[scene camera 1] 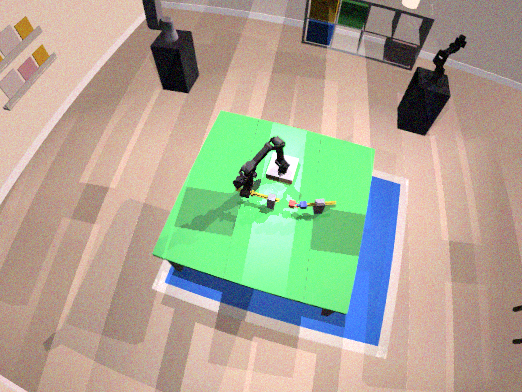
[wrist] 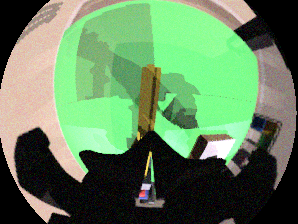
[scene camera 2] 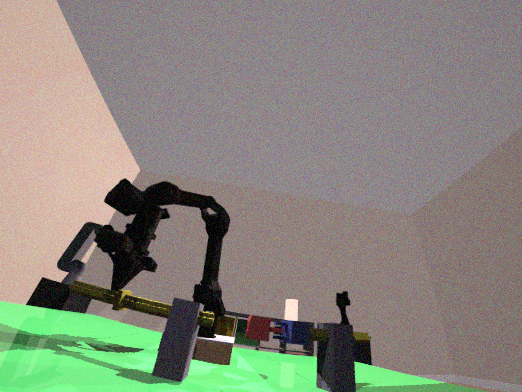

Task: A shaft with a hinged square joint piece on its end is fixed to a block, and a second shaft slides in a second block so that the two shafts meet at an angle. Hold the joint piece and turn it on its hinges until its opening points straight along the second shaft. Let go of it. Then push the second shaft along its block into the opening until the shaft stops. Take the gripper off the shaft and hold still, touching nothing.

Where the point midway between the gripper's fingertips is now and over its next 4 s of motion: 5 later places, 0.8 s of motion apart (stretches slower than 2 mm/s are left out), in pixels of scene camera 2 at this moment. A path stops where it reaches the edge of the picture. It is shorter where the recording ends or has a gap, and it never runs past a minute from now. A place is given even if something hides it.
My gripper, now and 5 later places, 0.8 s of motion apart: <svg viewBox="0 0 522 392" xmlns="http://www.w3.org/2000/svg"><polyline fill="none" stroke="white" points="113,293 122,271 132,247 151,251 197,273 213,281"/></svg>
